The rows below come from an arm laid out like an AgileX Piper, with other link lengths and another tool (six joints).
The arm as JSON. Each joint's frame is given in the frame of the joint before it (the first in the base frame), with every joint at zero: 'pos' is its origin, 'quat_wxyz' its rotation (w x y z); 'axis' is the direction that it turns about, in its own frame. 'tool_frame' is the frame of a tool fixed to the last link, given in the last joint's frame.
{
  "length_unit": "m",
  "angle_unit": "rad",
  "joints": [
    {
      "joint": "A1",
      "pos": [
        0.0,
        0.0,
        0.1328
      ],
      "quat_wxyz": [
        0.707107,
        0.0,
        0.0,
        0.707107
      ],
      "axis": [
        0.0,
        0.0,
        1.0
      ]
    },
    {
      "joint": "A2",
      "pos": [
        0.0,
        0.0,
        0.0
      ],
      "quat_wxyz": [
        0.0,
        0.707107,
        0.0,
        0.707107
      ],
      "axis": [
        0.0,
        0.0,
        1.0
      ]
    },
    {
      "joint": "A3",
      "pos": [
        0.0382,
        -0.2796,
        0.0
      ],
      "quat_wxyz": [
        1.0,
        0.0,
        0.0,
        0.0
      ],
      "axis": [
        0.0,
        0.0,
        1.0
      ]
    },
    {
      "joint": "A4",
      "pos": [
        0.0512,
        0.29,
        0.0
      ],
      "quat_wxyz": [
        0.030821,
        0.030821,
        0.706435,
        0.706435
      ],
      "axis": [
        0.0,
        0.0,
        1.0
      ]
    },
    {
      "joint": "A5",
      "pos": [
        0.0,
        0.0,
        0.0
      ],
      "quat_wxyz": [
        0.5,
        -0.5,
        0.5,
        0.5
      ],
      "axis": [
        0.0,
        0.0,
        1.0
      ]
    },
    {
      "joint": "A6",
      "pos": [
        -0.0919,
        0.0,
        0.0
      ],
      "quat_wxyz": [
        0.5,
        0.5,
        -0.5,
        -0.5
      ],
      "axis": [
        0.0,
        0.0,
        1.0
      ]
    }
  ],
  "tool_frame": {
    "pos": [
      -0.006,
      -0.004,
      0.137
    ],
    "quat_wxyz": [
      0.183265,
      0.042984,
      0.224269,
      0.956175
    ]
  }
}
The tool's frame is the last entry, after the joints.
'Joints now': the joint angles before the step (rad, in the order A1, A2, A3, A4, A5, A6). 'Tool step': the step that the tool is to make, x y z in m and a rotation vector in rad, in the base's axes. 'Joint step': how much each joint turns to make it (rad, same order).
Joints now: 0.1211 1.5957 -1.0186 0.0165 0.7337 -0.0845
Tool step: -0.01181 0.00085 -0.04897 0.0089 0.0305 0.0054
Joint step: -0.0027 0.0630 0.1032 0.0289 -0.1365 -0.0289
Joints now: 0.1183 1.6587 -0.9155 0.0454 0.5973 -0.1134
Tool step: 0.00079 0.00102 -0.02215 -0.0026 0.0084 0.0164
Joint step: 0.0000 0.0549 0.0179 0.0117 -0.0635 -0.0277
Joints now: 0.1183 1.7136 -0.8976 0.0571 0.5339 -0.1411
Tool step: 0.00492 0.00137 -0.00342 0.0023 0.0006 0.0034
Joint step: 0.0000 0.0232 -0.0167 0.0071 -0.0059 -0.0088
